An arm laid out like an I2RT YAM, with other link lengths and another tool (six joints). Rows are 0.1 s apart.
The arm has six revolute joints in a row. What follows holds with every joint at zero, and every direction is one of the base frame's. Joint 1 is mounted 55.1 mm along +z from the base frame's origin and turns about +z. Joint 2 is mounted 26.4 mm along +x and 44.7 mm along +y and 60.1 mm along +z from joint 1 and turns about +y. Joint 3 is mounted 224.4 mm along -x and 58.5 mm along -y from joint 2 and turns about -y. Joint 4 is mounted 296.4 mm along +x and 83.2 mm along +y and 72.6 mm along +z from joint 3 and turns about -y. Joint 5 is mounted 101.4 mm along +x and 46.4 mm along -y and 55.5 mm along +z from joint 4 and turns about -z. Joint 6 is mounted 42.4 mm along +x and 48.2 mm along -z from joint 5 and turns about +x. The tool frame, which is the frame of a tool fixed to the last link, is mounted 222.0 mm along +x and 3.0 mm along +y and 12.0 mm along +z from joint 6; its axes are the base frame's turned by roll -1.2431, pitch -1.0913 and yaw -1.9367 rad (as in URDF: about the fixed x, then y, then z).
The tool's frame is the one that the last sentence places.
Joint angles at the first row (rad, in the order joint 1, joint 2, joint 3, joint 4, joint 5, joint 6):
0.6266, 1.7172, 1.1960, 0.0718, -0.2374, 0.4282
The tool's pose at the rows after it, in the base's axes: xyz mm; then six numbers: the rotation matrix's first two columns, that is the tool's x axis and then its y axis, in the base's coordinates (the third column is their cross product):
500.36 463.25 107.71 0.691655 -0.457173 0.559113 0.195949 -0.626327 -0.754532
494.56 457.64 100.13 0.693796 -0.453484 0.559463 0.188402 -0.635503 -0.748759
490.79 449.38 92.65 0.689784 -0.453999 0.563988 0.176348 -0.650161 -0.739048
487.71 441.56 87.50 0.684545 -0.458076 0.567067 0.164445 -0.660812 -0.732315
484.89 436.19 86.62 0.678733 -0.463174 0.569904 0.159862 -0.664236 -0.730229
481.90 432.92 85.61 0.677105 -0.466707 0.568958 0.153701 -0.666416 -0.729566
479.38 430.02 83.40 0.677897 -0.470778 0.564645 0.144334 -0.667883 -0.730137
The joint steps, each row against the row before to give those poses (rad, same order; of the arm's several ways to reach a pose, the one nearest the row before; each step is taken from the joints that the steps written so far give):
0.0001, -0.0219, -0.0350, 0.0034, 0.0049, -0.0032
0.0006, -0.0235, -0.0365, 0.0003, 0.0062, -0.0026
0.0000, -0.0256, -0.0363, -0.0030, 0.0173, -0.0032
-0.0005, -0.0257, -0.0336, -0.0008, 0.0162, 0.0004
-0.0001, -0.0250, -0.0288, 0.0046, 0.0100, 0.0015
0.0015, -0.0183, -0.0190, -0.0016, 0.0071, 0.0040
0.0007, -0.0132, -0.0150, -0.0029, 0.0047, 0.0066

